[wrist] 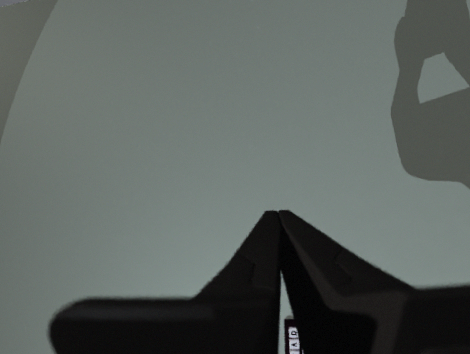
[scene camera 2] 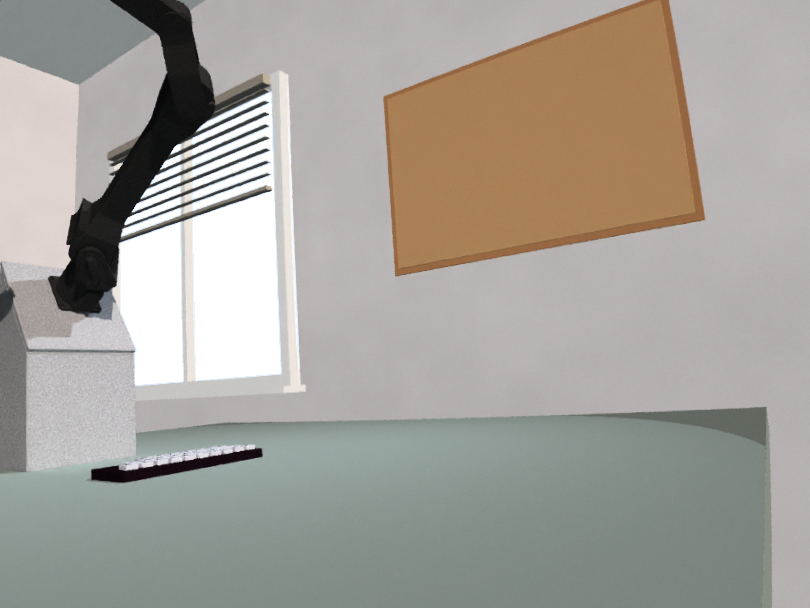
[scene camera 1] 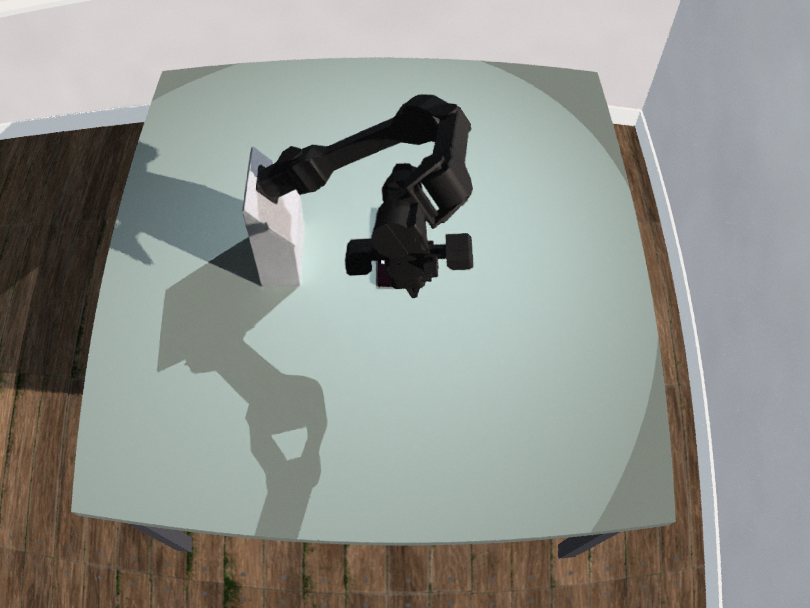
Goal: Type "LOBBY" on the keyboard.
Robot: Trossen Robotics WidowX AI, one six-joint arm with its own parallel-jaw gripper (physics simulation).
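Pixels of known places: gripper, fingertip midpoint: (wrist: 276,222) (scene camera 1: 414,296); arm's base, link origin: (scene camera 2: 74,295) (scene camera 1: 267,184).
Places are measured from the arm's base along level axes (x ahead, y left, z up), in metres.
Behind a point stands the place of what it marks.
Note:
The keyboard (scene camera 2: 189,462) {y -0.026, x 0.283, z -0.234 m} (wrist: 294,336) {y -0.088, x 0.266, z -0.228 m} lies flat on the table, a dark base with white keys. In scene camera 1 the arm hides most of it, and a dark corner of the keyboard (scene camera 1: 384,277) {y -0.089, x 0.229, z -0.233 m} shows. In the wrist view a narrow strip of it shows between the fingers, with keys that look like A and D; the L, O, B and Y keys do not show there. My gripper (scene camera 1: 413,294) {y -0.323, x 0.262, z 0.114 m} (wrist: 276,222) {y -0.323, x 0.262, z 0.114 m} is shut and empty, its fingertips together. It is high above the table over the keyboard area, and it is out of the frame in scene camera 2.
A grey-white pedestal (scene camera 1: 279,260) {y -0.093, x 0.015, z -0.138 m} (scene camera 2: 79,405) {y -0.022, x 0.052, z -0.164 m} with a slanted top stands beside the keyboard and carries the arm's base. The arm reaches out from it above the pale green table (scene camera 1: 457,405) {y -0.379, x 0.358, z -0.244 m} (scene camera 2: 490,510) {y -0.121, x 0.687, z -0.244 m}. Shadows of the arm and pedestal fall on the table.

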